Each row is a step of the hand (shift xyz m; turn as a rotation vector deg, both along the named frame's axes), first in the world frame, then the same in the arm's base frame.
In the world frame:
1: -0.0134 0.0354 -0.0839 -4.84 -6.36 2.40
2: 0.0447 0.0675 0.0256 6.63 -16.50 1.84
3: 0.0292 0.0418 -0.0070 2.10 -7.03 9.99
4: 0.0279 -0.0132 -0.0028 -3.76 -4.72 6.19
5: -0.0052 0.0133 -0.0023 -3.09 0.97 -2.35
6: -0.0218 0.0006 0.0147 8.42 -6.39 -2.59
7: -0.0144 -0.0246 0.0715 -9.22 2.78 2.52
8: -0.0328 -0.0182 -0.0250 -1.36 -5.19 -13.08
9: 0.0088 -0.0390 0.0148 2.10 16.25 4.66
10: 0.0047 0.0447 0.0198 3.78 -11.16 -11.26
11: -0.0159 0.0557 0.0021 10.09 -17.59 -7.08
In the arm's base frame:
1: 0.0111 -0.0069 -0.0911 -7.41 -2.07 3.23
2: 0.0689 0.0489 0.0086 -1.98 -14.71 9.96
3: 0.0457 0.0188 -0.0143 -2.19 -1.60 12.10
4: 0.0187 -0.0223 0.0106 -5.99 0.63 6.20
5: 0.0018 0.0114 -0.0087 -2.09 0.81 -3.31
6: -0.0201 0.0157 0.0065 4.65 -9.48 2.62
7: -0.0296 0.0201 0.0682 -7.03 6.89 -1.50
8: -0.0355 -0.0140 -0.0240 -2.61 -9.85 -9.80
9: -0.0115 -0.0272 0.0307 9.06 14.32 -1.70
10: 0.0234 0.0431 0.0011 -1.00 -15.66 -4.41
11: 0.0118 0.0512 -0.0245 1.25 -21.14 3.56

